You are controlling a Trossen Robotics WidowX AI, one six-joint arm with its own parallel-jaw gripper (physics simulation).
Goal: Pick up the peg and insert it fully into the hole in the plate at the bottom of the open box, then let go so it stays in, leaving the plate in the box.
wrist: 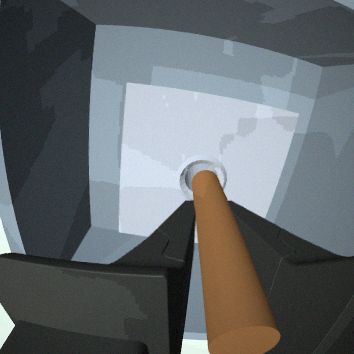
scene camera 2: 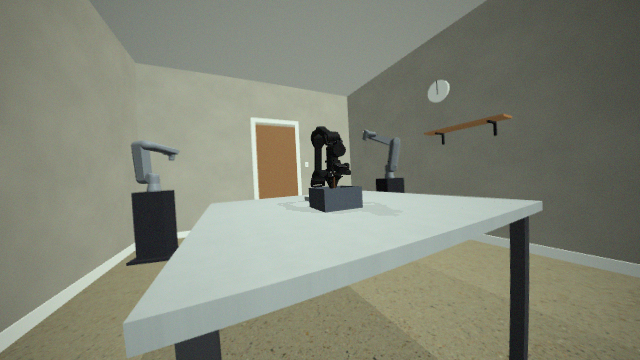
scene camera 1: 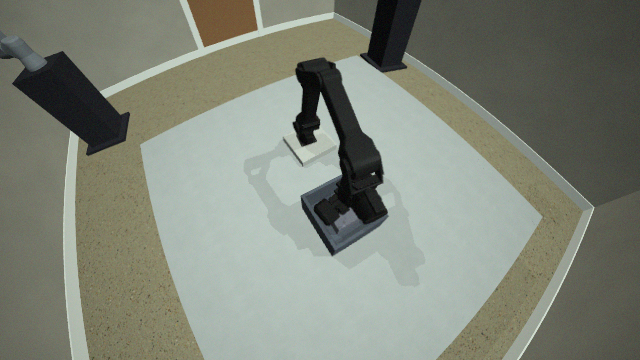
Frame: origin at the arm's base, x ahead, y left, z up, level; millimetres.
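Seen in the pictures: gripper, between the fingertips: [wrist: 206,209] [scene camera 1: 342,207]; arm's base, origin of its link: [scene camera 1: 306,138].
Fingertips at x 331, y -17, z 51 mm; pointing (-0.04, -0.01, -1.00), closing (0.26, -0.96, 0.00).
Offsets run from my fingertips to a thing's top centre. "spot": to the spot under its first point. Level surfaces: height alone.
My gripper [wrist: 206,209] is shut on the orange-brown peg {dx +8, dy +2, dz +66 mm} [wrist: 227,265] [scene camera 2: 334,182], which points down into the open box. In the wrist view the peg's lower tip overlaps the near right part of the round hole {spot: dx -3, dy +6, dz -43 mm} [wrist: 189,176] in the pale plate {dx +5, dy +3, dz -20 mm} [wrist: 155,120] [scene camera 1: 345,222]. Whether the tip is above the hole or a little inside it, I cannot tell. The plate lies on the floor of the blue-grey box {dx +5, dy +3, dz +17 mm} [scene camera 1: 320,235] [scene camera 2: 345,199] [wrist: 105,55]. In scene camera 1 the gripper's body hides the peg and the hole.
The box walls stand around the gripper on all sides. The arm's white base plate [scene camera 1: 303,155] lies on the table {dz -81 mm} [scene camera 1: 240,280] [scene camera 2: 280,240] behind the box. Two dark pedestals [scene camera 1: 75,105] [scene camera 1: 393,35] with grey arms stand beyond the table.
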